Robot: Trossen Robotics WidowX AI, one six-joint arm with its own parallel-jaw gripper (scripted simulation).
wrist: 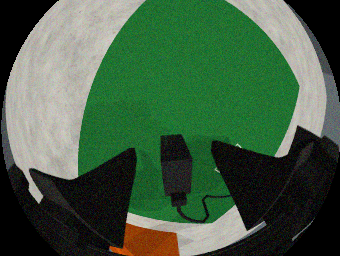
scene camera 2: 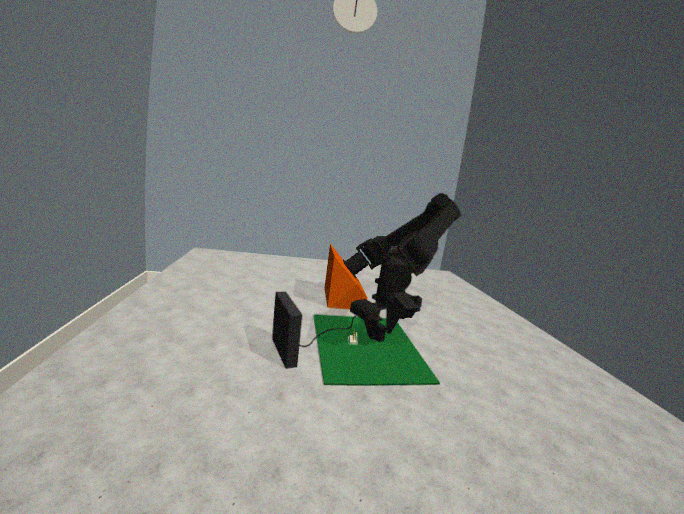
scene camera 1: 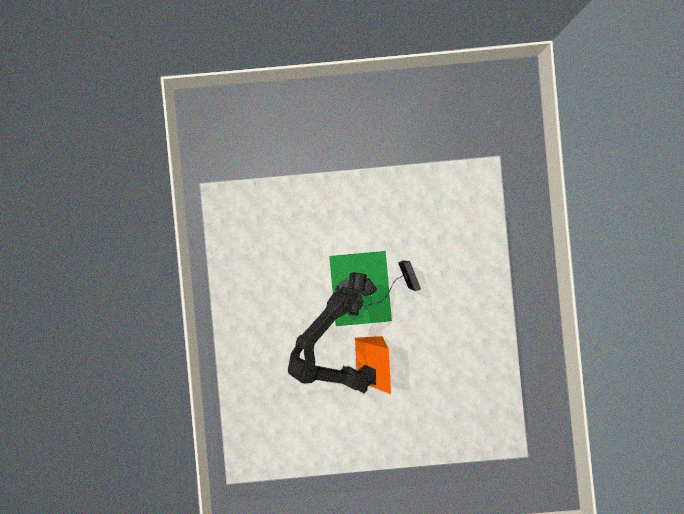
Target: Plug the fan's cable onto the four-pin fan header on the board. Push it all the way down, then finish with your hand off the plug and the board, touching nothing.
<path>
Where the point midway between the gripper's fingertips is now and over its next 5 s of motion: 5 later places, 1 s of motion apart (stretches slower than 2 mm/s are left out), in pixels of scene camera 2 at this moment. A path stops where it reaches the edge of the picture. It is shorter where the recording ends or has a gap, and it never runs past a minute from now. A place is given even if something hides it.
My gripper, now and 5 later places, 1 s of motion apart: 379, 335; 367, 318; 356, 319; 355, 327; 354, 329; 353, 333
</path>
